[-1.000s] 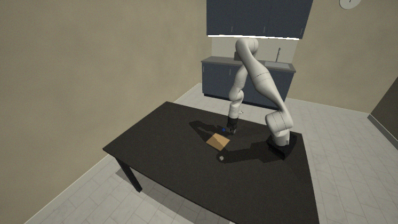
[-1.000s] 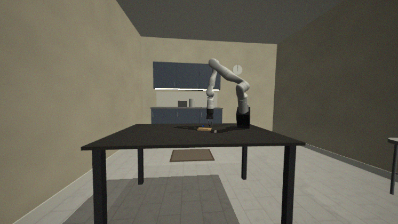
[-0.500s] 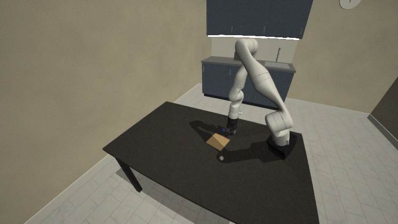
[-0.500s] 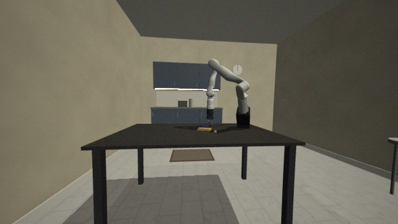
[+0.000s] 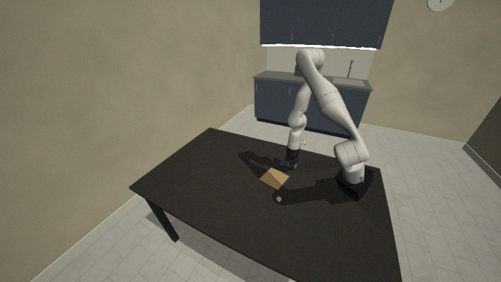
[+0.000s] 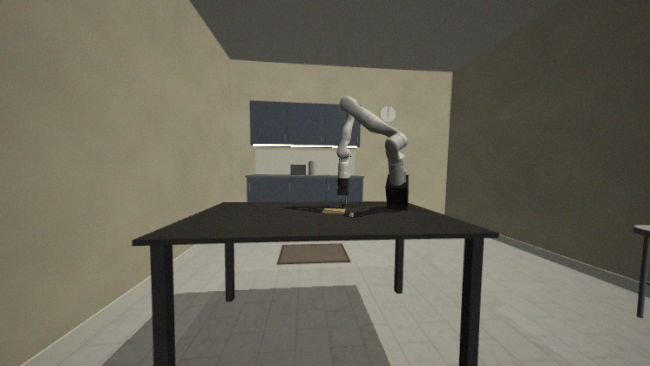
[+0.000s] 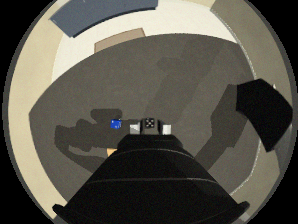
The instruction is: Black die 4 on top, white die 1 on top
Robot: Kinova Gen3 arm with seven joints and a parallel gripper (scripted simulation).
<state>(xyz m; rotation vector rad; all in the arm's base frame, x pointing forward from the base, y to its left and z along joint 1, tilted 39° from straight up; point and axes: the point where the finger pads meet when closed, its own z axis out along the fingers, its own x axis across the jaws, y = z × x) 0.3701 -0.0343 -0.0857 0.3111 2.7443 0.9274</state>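
Now: hand 4 cm above the black die. Round my hand: white die: 27 cm to the left, 4 cm below, 4 cm behind; then tan mat: 13 cm to the left, 6 cm ahead, 4 cm below; then blue die: 8 cm ahead, 4 cm below, 1 cm to the right.
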